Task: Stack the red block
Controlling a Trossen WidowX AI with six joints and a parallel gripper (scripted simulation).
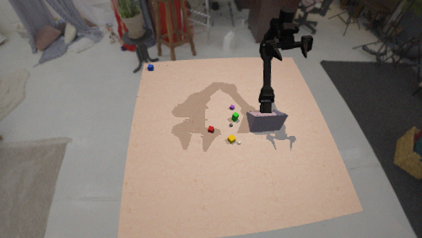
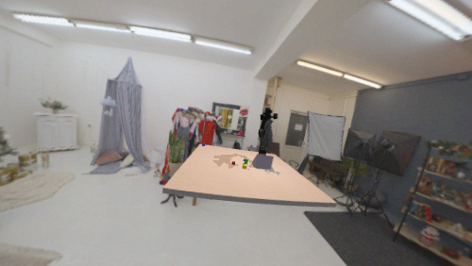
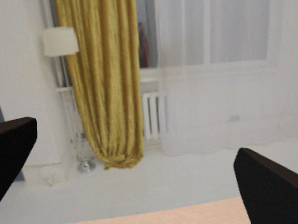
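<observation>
My gripper tip is now 58 cm above the red block, 30 cm short of it and 4 cm to the left of it. Round my gripper tip: blue block (81 cm ahead, 60 cm to the right, 57 cm below); then purple block (58 cm below, 22 cm to the right, 17 cm ahead); then yellow block (57 cm below, 18 cm ahead, 2 cm to the left).
</observation>
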